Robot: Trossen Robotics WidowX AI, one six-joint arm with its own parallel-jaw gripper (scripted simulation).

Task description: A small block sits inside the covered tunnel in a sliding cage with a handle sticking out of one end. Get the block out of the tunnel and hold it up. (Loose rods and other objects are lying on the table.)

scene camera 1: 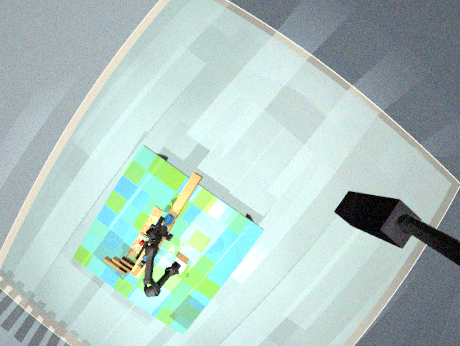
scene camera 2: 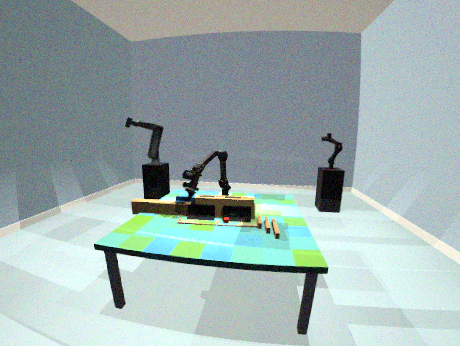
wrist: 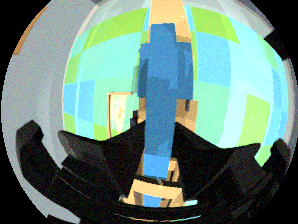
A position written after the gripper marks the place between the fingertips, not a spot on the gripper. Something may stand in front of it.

Observation:
In view: the gripper [wrist: 160, 124], a blue handle [wrist: 165, 73] and a tan tunnel [scene camera 2: 150, 206].
The tan tunnel also shows in scene camera 1 [scene camera 1: 195, 179].

